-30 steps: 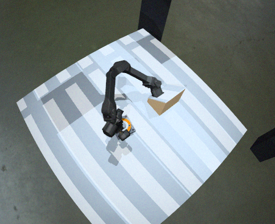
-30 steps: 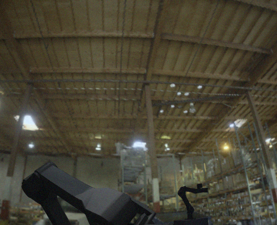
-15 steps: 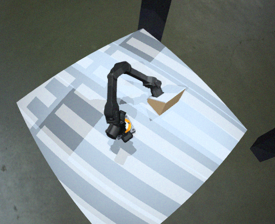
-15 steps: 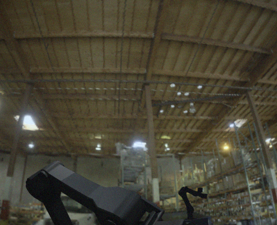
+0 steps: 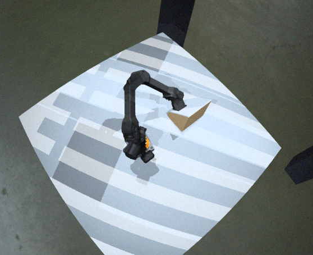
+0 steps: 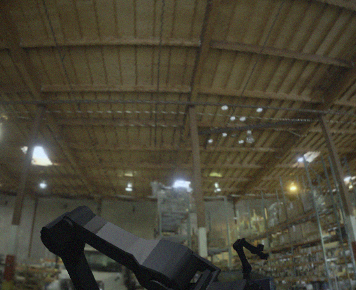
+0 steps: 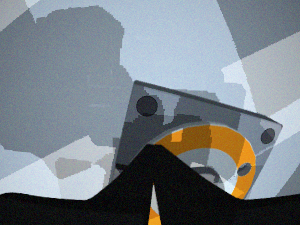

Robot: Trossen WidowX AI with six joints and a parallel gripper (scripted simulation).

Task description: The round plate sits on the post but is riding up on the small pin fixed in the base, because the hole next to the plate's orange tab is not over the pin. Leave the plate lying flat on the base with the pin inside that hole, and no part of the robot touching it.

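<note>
The square grey base is 40 mm to the right of my gripper tip, 40 mm behind it and 20 mm below it.
</note>
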